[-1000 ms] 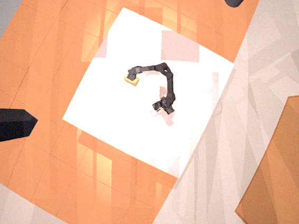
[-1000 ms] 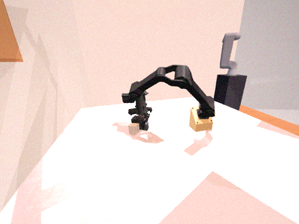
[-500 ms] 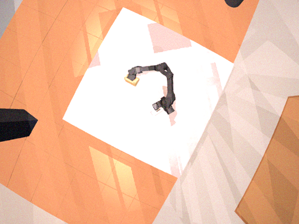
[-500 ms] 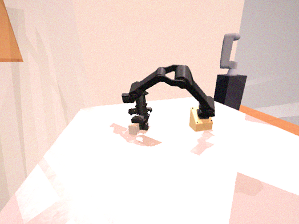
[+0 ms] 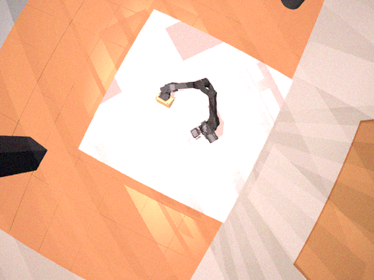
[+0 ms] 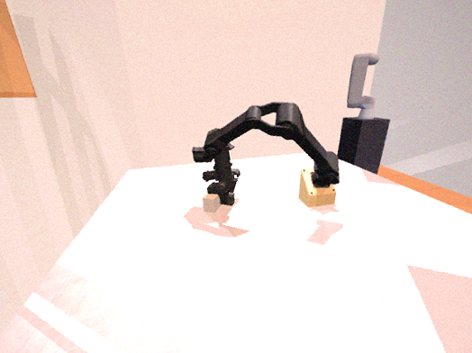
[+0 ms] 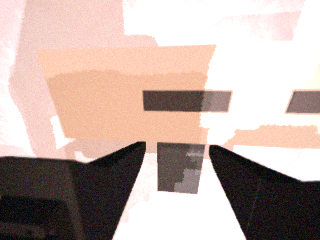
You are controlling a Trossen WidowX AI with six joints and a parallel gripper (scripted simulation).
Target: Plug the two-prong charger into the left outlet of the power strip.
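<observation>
Right now my gripper tip is 20 mm short of the charger, 10 mm to the left of it and 10 mm below it.
</observation>
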